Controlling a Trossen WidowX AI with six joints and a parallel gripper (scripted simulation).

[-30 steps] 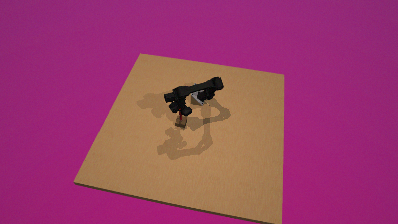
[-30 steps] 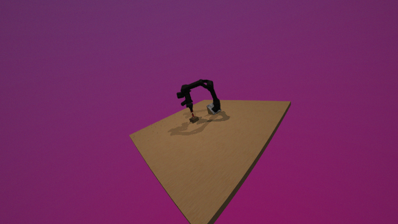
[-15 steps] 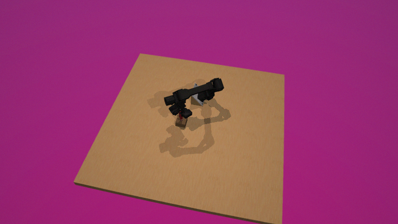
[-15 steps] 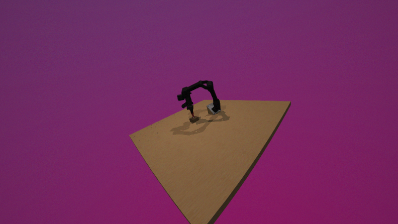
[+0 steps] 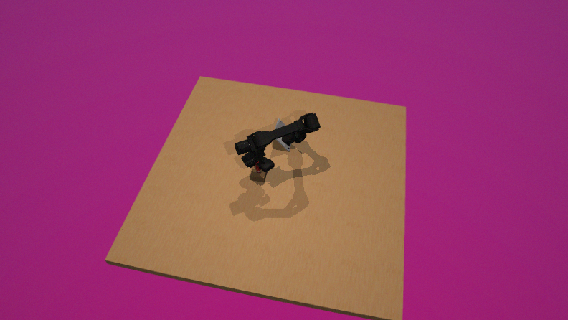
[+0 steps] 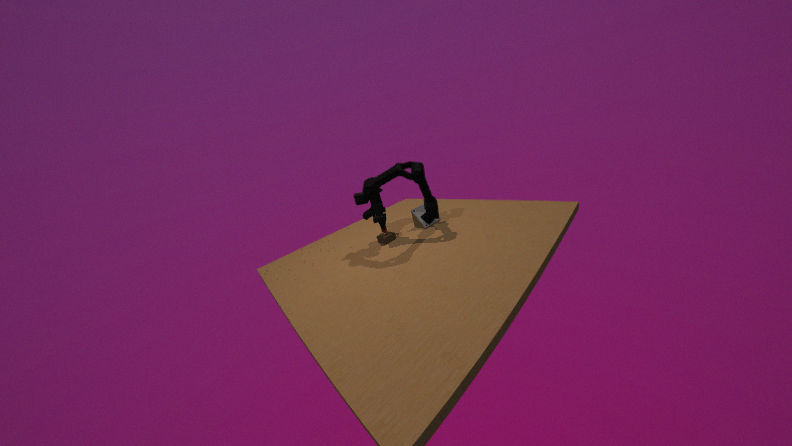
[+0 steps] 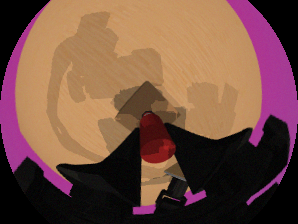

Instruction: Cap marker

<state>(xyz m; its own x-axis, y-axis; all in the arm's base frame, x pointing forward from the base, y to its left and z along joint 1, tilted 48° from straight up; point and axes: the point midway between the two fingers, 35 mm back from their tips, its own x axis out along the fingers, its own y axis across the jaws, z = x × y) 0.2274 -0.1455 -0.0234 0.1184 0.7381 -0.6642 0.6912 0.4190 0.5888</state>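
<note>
My gripper tip is now 10 mm below the red cap. From my gripper tip the other things lie so: holder block: 50 mm below.
</note>
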